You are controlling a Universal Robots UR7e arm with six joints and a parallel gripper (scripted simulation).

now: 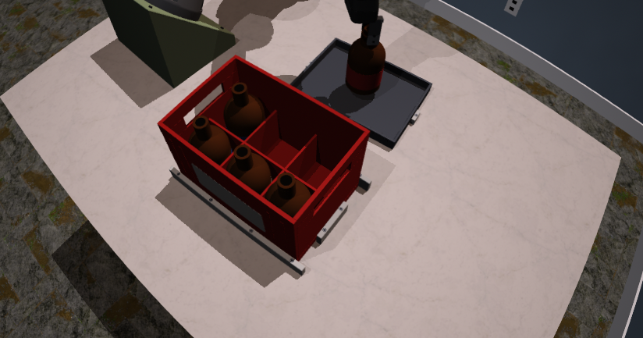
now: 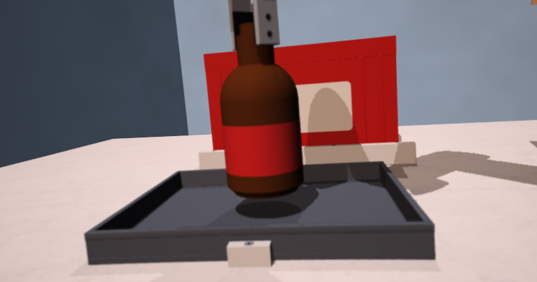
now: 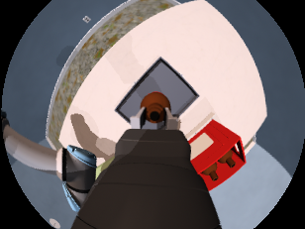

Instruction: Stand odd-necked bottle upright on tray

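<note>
The bottle is 70 mm below my hand. From my hand the other things lie so: dark grey tray: 160 mm below; then red crate: 20 mm ahead, 290 mm to the right, 90 mm below.
</note>
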